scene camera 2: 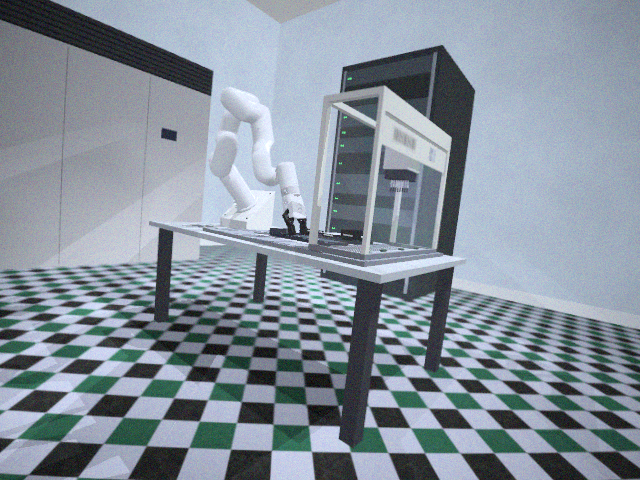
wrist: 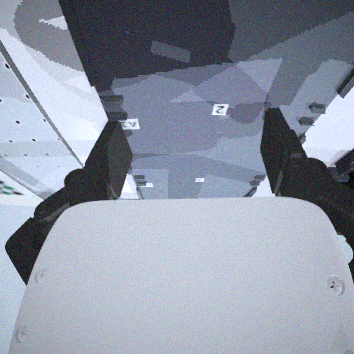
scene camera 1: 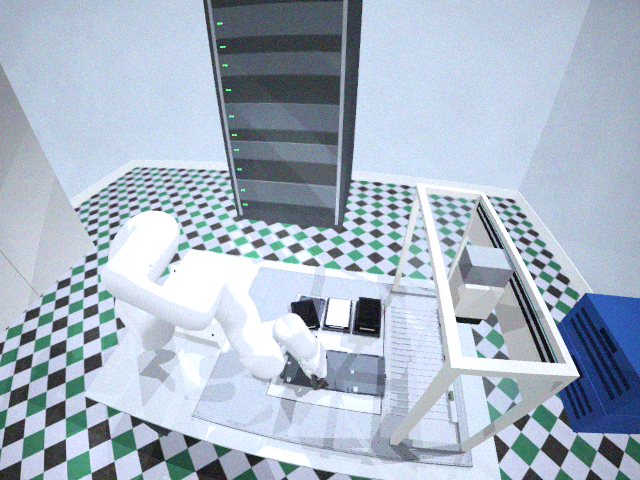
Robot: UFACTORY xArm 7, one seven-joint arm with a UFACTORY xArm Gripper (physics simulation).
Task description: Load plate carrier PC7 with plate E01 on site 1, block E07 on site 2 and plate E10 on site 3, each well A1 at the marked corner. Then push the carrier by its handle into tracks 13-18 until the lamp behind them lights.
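Pixels of known places: gripper, between the fingertips: (scene camera 2: 298, 234) (wrist: 192, 131) (scene camera 1: 323, 371); arm's base, origin of its link: (scene camera 2: 248, 203).
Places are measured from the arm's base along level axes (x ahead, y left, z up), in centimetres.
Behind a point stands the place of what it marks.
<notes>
My gripper (scene camera 1: 319, 383) @(x 46.5, y -14.2, z -10.0 cm) (scene camera 2: 296, 231) @(x 46.5, y -14.2, z -10.0 cm) (wrist: 192, 131) @(x 46.5, y -14.2, z -10.0 cm) is open and empty, low over the left part of the dark carrier (scene camera 1: 356, 372) @(x 56.8, y -13.2, z -10.8 cm) (wrist: 175, 137) @(x 48.1, y -15.3, z -10.8 cm). The carrier's bare surface shows a "2" label (wrist: 220, 109) @(x 45.3, y -12.6, z -10.7 cm) and an A1 label (wrist: 131, 124) @(x 46.5, y -18.0, z -10.7 cm) between the fingers. A darker area crosses the carrier at the top of the wrist view; whether it is shadow cannot be told. Behind the carrier are three plates: a black one (scene camera 1: 305, 312) @(x 37.8, y 7.5, z -9.2 cm) at the left, skewed on its holder, a white one (scene camera 1: 338, 313) @(x 49.8, y 8.3, z -9.3 cm) in the middle and a black one (scene camera 1: 368, 314) @(x 60.3, y 7.1, z -6.9 cm) at the right. Their names are unreadable. The arm partly hides the carrier's left end.
The ribbed track deck (scene camera 1: 413, 351) @(x 76.3, y -3.9, z -11.7 cm) is right of the carrier, inside a pale frame (scene camera 1: 439, 258) @(x 69.5, y -10.1, z 36.1 cm) (scene camera 2: 373, 180) @(x 87.4, y -35.7, z 10.5 cm) with upright posts. A pipetting head (scene camera 1: 483, 273) @(x 81.2, y -9.6, z 32.1 cm) (scene camera 2: 400, 173) hangs inside it. A small green mark (scene camera 1: 450, 395) is at the deck's right side. A blue cabinet (scene camera 1: 604, 356) stands beyond.
</notes>
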